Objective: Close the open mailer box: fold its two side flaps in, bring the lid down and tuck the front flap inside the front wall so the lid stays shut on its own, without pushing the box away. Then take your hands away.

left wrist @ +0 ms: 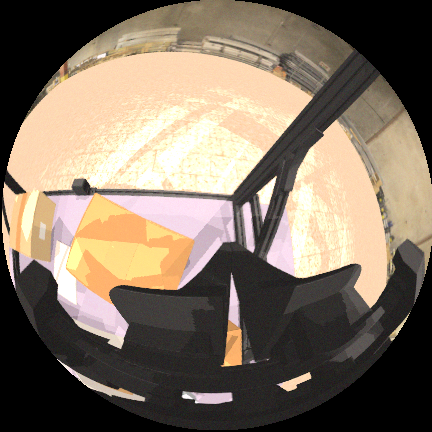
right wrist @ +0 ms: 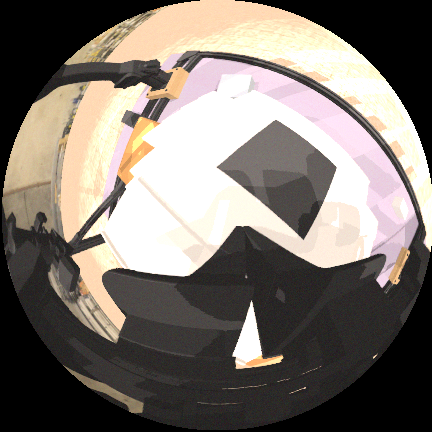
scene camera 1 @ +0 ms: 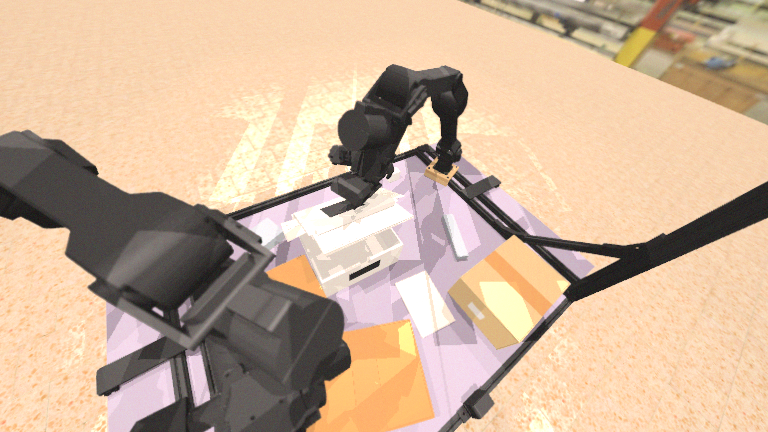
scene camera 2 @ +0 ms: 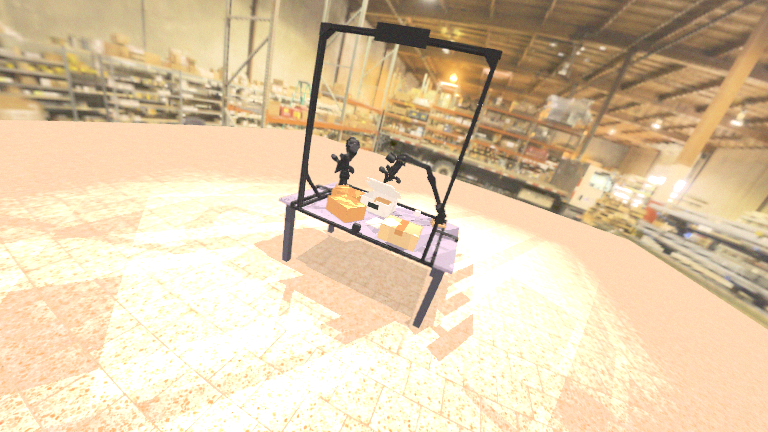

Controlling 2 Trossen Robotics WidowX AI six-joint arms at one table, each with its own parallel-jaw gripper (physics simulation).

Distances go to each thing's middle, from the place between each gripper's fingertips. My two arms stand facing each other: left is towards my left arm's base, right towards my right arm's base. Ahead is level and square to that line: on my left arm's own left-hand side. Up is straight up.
Scene:
I see the tan box (scene camera 1: 506,294) 310 mm behind my right hand, 290 mm to the right of it and 170 mm below it.
Now: left hand 30 mm past the tan box, 550 mm to the left of it and 210 mm above it.

